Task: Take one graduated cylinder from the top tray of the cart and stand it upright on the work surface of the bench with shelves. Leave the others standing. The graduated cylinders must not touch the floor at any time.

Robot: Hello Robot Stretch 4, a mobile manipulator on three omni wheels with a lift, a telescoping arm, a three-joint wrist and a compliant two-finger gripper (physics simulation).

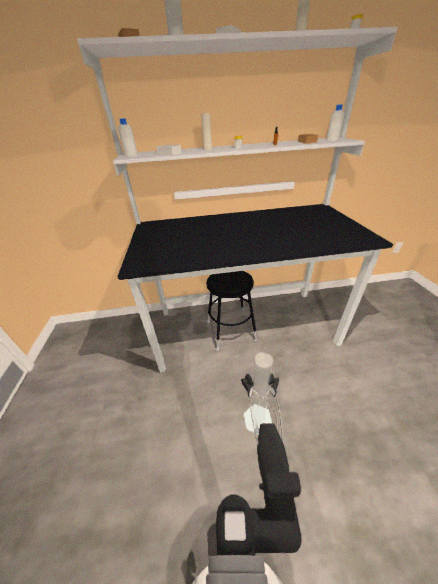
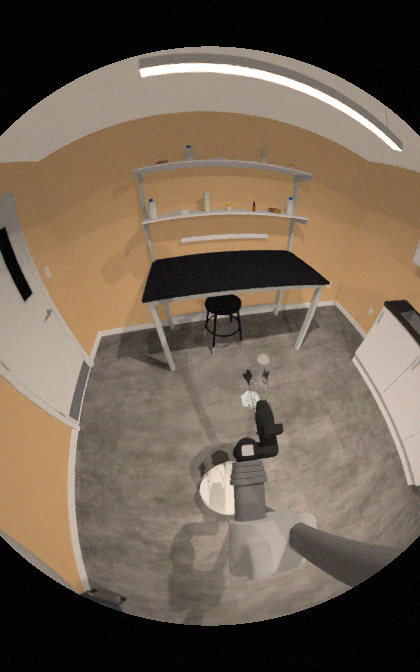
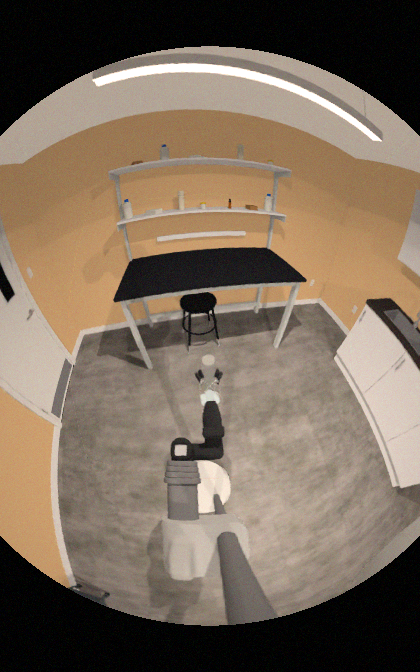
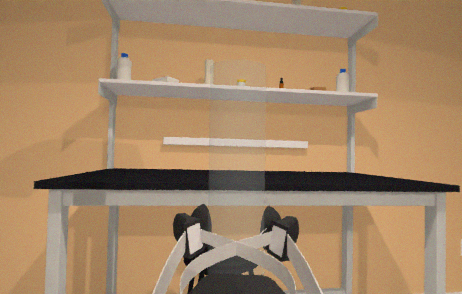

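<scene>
The clear graduated cylinder is upright between the fingers, its pale hexagonal base below them. My gripper is shut on it and holds it above the floor, in front of the bench and apart from it. The bench's black work surface lies beyond, below two shelves. A dark edge at the lower left seems part of the cart; its tray and the other cylinders do not show.
A black stool stands at the bench's front edge, partly under it. The lower shelf holds bottles and small items. A door is on the left, and a white cabinet on the right.
</scene>
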